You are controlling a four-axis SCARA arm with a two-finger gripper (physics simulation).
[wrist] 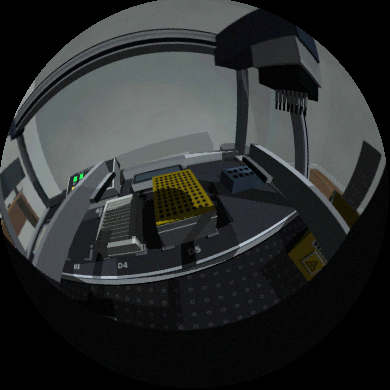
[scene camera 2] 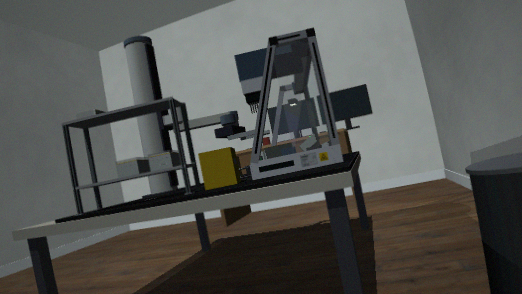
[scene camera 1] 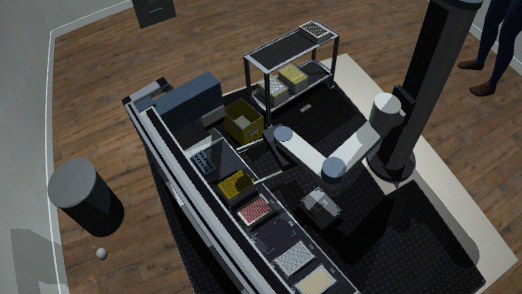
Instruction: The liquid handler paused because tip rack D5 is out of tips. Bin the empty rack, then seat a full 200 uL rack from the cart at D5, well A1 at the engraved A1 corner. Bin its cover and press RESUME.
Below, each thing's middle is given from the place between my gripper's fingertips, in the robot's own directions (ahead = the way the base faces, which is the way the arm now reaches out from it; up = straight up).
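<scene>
Pipetting head (wrist: 281, 64): my hand 50 mm short of it, 190 mm to the left of it, 150 mm below it. Yellow waste bin (scene camera 2: 219, 168), from my hand: 110 mm behind, 310 mm to the right, 130 mm below.
</scene>
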